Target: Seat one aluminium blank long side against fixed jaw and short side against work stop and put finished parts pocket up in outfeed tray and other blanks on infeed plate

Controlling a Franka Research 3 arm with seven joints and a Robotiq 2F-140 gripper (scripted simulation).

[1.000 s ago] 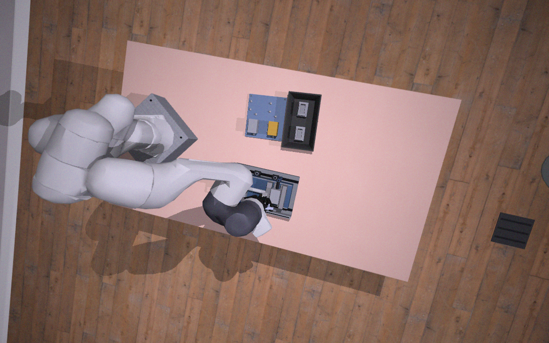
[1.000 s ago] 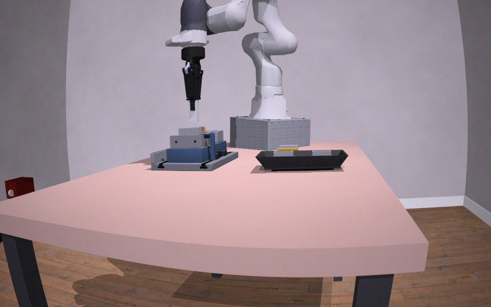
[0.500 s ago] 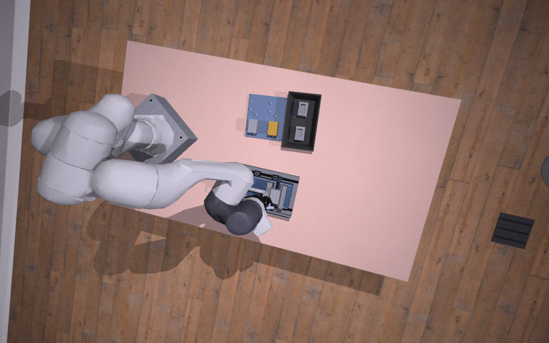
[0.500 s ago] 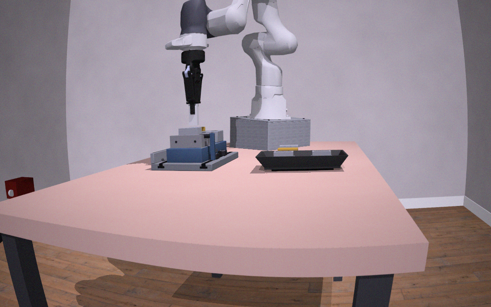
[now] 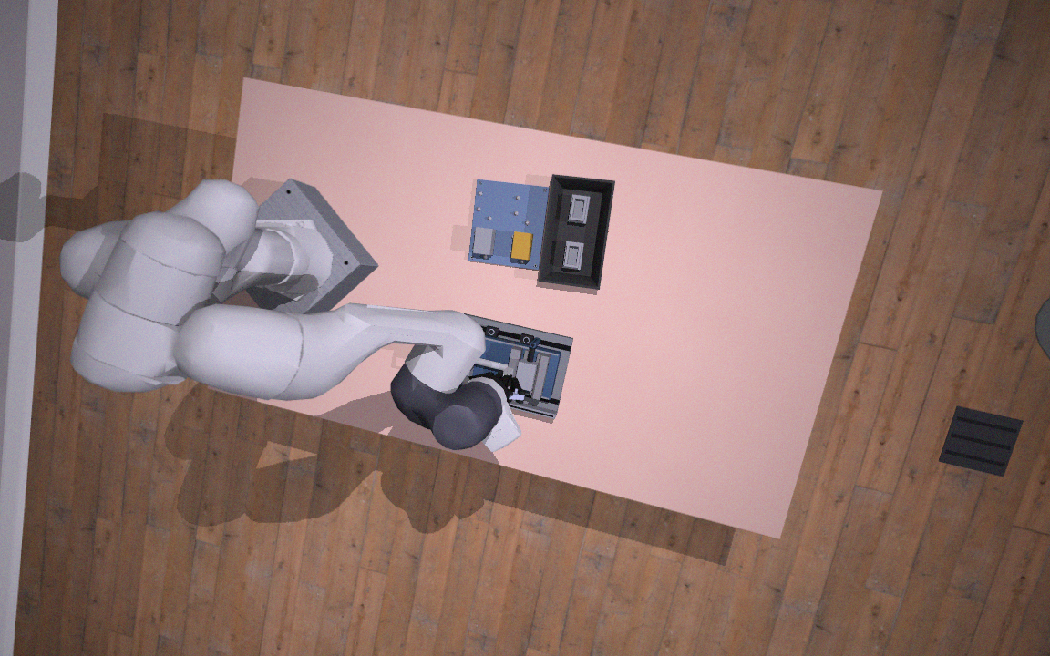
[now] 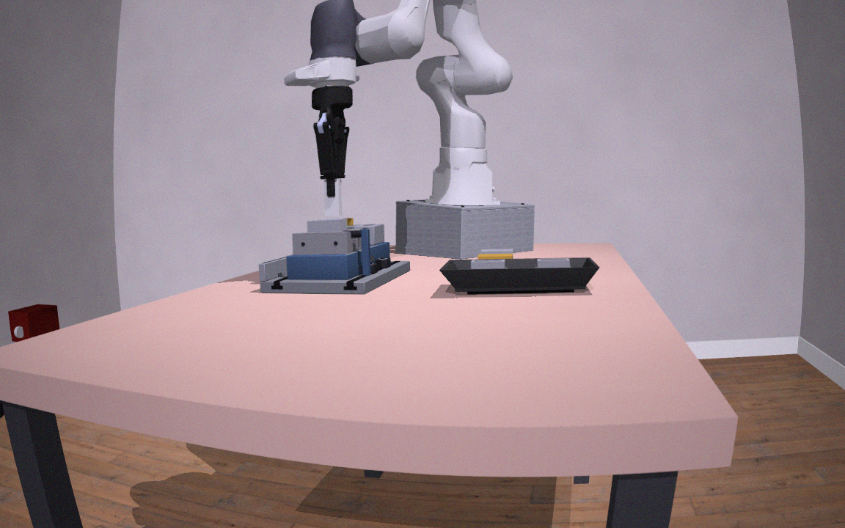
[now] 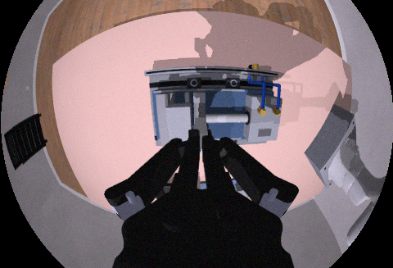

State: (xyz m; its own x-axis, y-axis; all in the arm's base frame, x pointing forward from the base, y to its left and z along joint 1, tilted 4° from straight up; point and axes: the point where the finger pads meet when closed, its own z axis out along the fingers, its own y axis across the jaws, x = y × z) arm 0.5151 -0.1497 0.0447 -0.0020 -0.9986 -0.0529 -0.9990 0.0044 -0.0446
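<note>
The aluminium blank lies 6 cm below my hand and 4 cm ahead of it. Round my hand: cylinder: 13 cm behind, 8 cm below; then brass blank: 28 cm to the left, 13 cm below, 4 cm behind; then vise: 11 cm below, 3 cm behind.
</note>
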